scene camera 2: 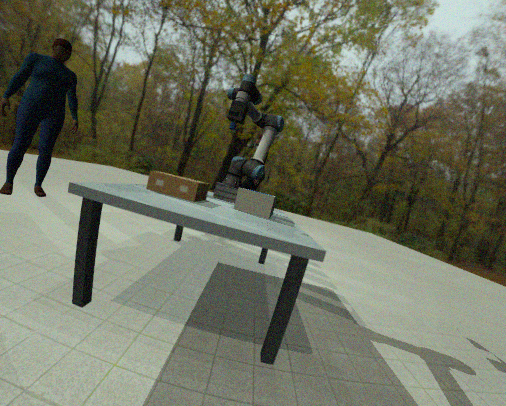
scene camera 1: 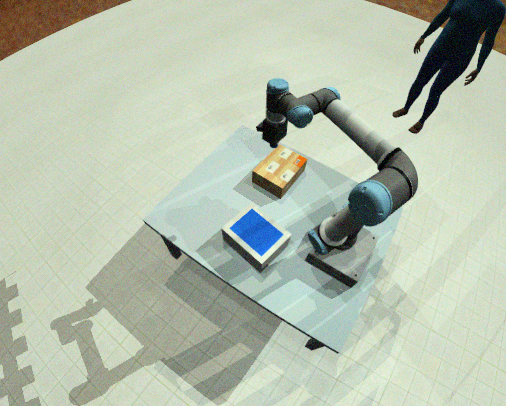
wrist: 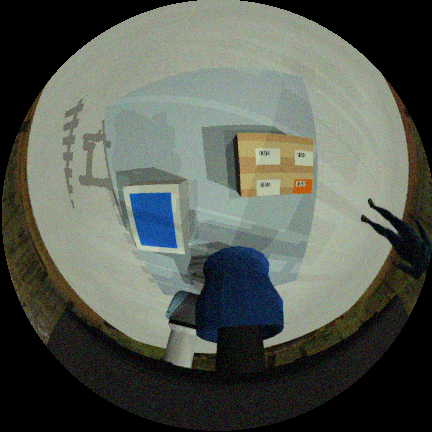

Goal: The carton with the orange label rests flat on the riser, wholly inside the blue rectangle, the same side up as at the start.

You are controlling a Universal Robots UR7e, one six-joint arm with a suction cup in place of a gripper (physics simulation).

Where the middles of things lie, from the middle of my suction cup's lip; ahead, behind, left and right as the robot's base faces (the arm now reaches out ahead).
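Labels:
My suction cup is 230 mm to the right of the riser (scene camera 1: 255, 236) and 110 mm past it, and it's sitting 380 mm above it as well.

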